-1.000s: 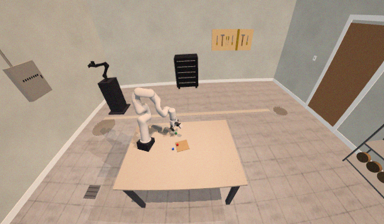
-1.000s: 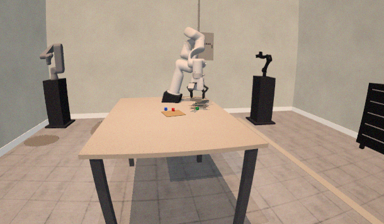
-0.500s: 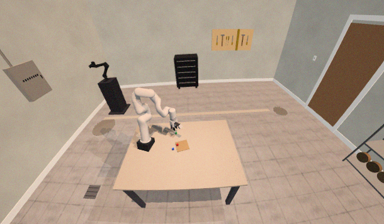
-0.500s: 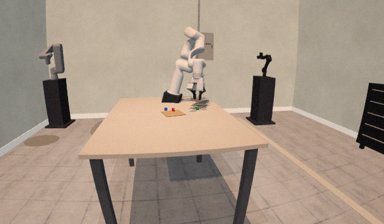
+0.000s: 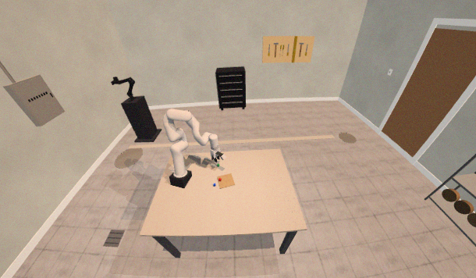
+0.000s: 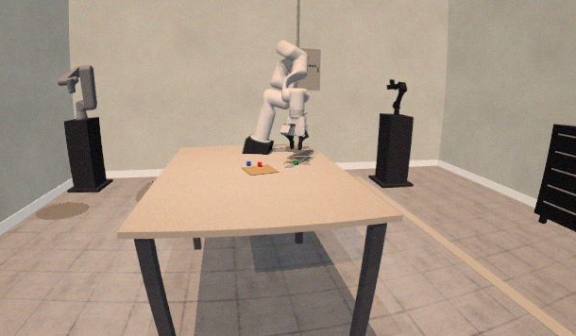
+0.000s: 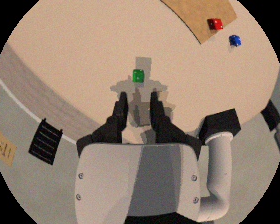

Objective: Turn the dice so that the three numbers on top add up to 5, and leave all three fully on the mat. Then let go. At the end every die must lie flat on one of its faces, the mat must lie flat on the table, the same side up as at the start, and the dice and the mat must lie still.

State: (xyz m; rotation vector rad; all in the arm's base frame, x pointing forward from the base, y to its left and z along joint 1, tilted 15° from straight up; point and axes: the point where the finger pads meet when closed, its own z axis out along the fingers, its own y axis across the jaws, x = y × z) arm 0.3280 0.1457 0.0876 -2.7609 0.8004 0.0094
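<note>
My gripper is now 90 mm above the green die. From my hand the other things lie so: red die 190 mm to the right, 90 mm below, 40 mm ahead; blue die 240 mm to the right, 90 mm below; brown mat 190 mm to the right, 100 mm below, 90 mm ahead.
</note>
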